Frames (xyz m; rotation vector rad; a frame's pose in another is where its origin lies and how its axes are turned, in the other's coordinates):
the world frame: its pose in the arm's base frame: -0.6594 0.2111 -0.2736 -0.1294 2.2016 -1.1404
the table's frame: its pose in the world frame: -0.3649 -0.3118 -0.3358 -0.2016 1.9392 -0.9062
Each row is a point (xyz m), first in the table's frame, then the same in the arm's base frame.
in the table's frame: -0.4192 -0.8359 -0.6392
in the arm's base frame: 0.3343 -0.1923 0.1548
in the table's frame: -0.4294 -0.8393 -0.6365
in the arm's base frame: 0.3341 -0.2001 0.1469
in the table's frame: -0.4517 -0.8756 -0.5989
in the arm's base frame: 0.3174 -0.2543 0.1435
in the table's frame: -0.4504 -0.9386 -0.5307
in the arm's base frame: 0.2825 -0.3345 0.1748
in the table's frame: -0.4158 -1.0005 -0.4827
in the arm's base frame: 0.2626 -0.3925 0.2345
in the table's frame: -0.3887 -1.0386 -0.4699
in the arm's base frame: 0.2649 -0.4190 0.2750
